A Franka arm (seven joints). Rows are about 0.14 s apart.
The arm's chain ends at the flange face. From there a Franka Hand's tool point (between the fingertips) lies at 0.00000 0.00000 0.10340 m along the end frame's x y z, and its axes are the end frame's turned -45 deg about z.
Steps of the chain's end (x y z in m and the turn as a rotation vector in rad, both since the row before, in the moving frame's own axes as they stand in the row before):
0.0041, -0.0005, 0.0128, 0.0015, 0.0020, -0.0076
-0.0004, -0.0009, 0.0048, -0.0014, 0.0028, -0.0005
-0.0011, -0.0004, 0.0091, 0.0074, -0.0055, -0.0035
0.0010, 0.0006, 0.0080, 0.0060, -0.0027, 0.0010
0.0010, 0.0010, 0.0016, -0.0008, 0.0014, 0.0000
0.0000, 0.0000, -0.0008, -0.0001, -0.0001, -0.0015
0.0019, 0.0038, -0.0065, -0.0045, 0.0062, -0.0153
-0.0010, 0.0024, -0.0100, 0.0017, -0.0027, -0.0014
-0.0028, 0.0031, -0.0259, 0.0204, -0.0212, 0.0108
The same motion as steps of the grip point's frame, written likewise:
0.0035, 0.0026, 0.0128, -0.0004, 0.0025, -0.0076
0.0005, -0.0006, 0.0048, -0.0030, 0.0010, -0.0005
-0.0004, -0.0020, 0.0091, 0.0091, 0.0013, -0.0035
0.0005, 0.0005, 0.0080, 0.0062, 0.0023, 0.0010
0.0000, 0.0016, 0.0016, -0.0016, 0.0004, 0.0000
0.0000, 0.0000, -0.0008, 0.0000, -0.0001, -0.0015
-0.0012, 0.0048, -0.0065, -0.0076, 0.0012, -0.0153
-0.0025, 0.0007, -0.0100, 0.0031, -0.0007, -0.0014
-0.0042, -0.0028, -0.0259, 0.0294, -0.0006, 0.0108

